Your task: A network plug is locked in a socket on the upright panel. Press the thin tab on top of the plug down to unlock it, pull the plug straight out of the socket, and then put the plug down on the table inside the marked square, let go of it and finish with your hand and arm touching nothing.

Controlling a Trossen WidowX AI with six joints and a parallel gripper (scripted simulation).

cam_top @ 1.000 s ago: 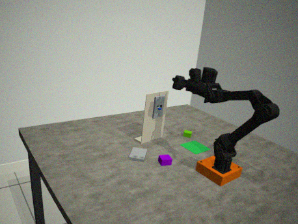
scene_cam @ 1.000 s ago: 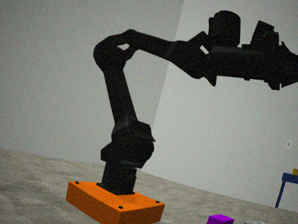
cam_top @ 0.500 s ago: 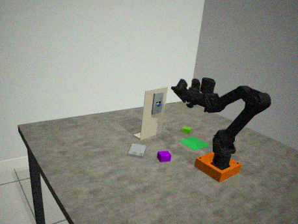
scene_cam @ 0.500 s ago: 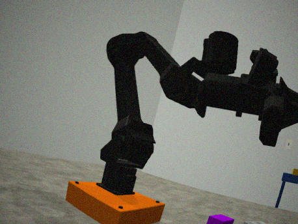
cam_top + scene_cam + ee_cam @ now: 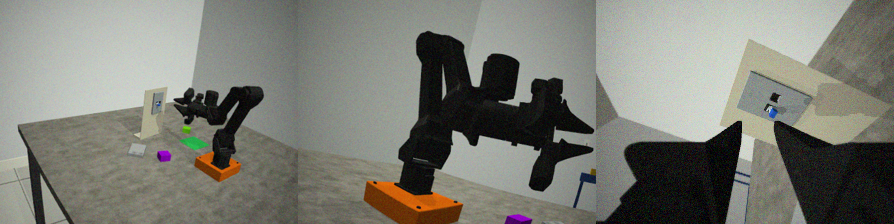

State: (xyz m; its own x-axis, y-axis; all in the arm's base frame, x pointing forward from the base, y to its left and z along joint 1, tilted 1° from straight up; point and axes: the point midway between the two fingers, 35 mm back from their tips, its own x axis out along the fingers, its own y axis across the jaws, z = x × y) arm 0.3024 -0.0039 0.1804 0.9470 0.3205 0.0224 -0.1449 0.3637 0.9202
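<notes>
My gripper tip is 9 cm short of the blue network plug, 3 cm to the right of it and 3 cm above it. Also, from my gripper tip: grey flat block 22 cm below, 20 cm to the left, 1 cm behind; then green marked square 22 cm below, 13 cm to the right, 7 cm behind; then upright panel 11 cm ahead, 10 cm below, 3 cm to the left.
</notes>
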